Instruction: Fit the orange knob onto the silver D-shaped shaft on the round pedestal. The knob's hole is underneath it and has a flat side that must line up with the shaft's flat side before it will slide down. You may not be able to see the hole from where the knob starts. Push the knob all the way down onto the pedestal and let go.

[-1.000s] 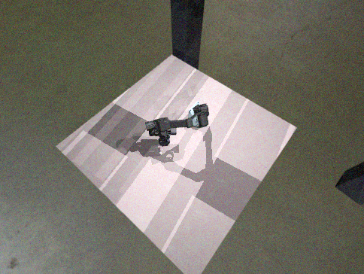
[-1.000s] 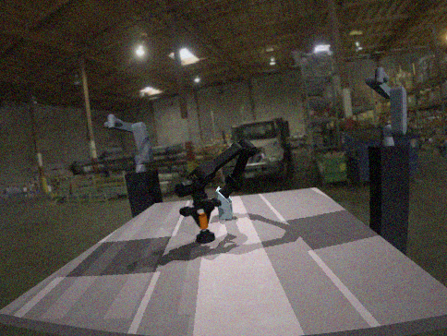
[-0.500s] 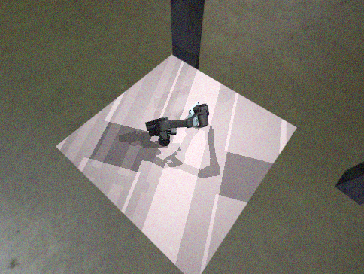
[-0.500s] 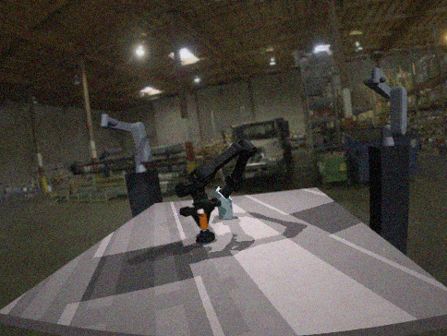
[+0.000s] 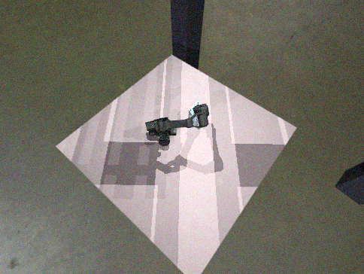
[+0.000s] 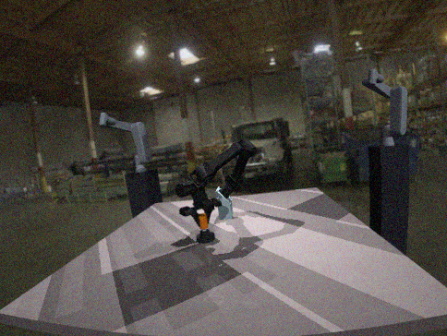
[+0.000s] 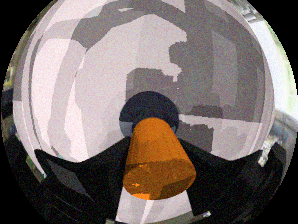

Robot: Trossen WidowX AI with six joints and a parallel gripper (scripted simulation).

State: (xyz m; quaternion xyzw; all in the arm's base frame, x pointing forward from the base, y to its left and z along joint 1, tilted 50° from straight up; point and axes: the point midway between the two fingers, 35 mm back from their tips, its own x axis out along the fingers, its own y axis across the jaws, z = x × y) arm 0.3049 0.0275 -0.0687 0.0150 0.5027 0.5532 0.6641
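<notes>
Now: the dark round pedestal 4 cm below my gripper tip. Also, from my gripper tip: orange knob: 3 cm above.
</notes>
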